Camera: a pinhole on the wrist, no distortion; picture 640 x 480 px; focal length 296.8 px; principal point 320.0 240.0 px. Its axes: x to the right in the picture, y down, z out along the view. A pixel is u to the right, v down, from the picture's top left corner.
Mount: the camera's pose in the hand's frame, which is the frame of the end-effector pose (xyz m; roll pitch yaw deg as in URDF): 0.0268 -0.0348 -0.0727 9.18 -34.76 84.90
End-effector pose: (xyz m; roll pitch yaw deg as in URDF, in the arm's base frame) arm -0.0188 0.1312 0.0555 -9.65 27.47 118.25
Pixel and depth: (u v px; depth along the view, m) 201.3 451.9 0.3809
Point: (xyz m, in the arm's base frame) 0.3187 0.2273 0.3717
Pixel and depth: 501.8 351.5 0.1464
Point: -0.0164 0.1851 0.1560
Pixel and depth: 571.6 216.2 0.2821
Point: -0.1638 0.3010 0.2639
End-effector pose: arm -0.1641 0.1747 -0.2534 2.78 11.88 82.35
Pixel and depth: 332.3 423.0 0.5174
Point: 0.1479 -0.0158 0.1712
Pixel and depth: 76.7 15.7 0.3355
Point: 0.3218 0.3977 -0.3263
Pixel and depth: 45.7 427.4 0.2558
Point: 0.1930 0.0062 -0.2253
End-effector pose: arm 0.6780 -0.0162 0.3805 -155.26 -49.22 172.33
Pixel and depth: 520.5 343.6 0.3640
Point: 0.4335 -0.1830 0.1358
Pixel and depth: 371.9 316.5 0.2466
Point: 0.5912 -0.2018 0.3194
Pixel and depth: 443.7 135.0 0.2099
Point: 0.5087 -0.1282 0.4199
